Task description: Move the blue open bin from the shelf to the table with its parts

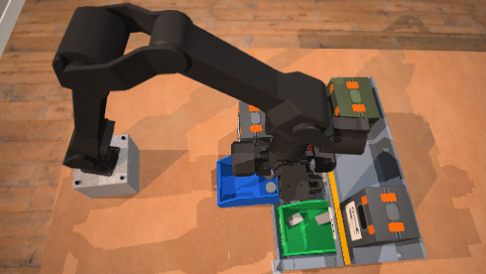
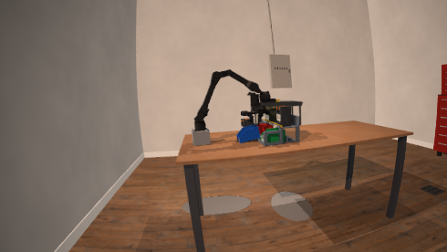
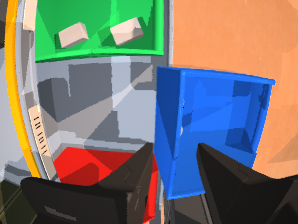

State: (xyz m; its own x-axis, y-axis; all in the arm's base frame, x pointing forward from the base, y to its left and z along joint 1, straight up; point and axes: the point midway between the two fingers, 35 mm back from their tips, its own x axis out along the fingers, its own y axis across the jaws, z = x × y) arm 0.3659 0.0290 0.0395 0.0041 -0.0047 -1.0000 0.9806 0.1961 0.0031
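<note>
My hand is 60 mm past the blue open bin, 10 mm to the left of it and 80 mm above it. From my hand the other things lie so: red bin 50 mm ahead, 120 mm to the left, 90 mm below; then green bin 100 mm ahead, 100 mm to the right, 90 mm below; then yellow rail 110 mm ahead, 20 mm to the left, 20 mm below.
</note>
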